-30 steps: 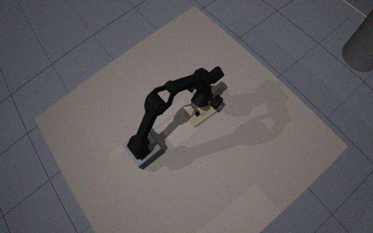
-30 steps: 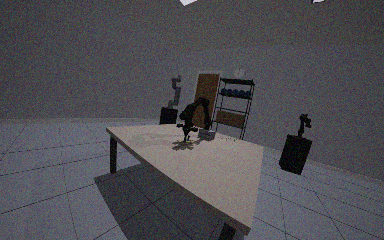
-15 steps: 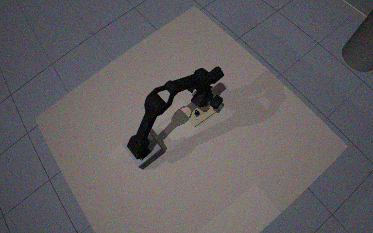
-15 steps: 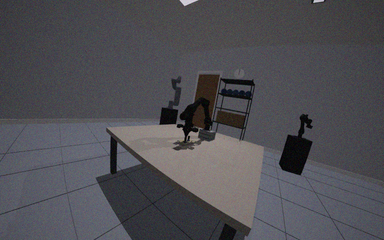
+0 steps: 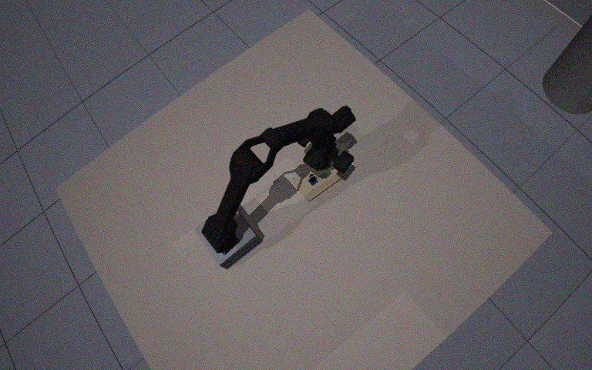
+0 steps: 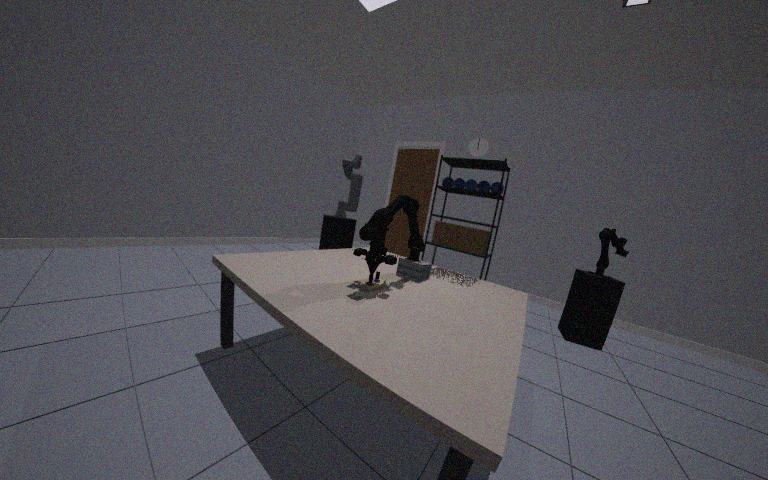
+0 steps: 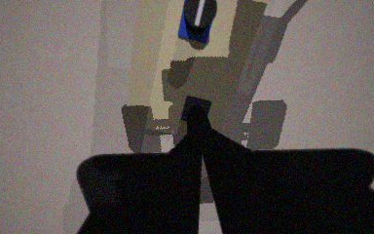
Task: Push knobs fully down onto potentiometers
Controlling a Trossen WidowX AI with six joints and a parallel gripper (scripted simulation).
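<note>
Right now my gripper tip is 7 cm past the dark knob, 1 cm to the left of it and 1 cm above it.
</note>
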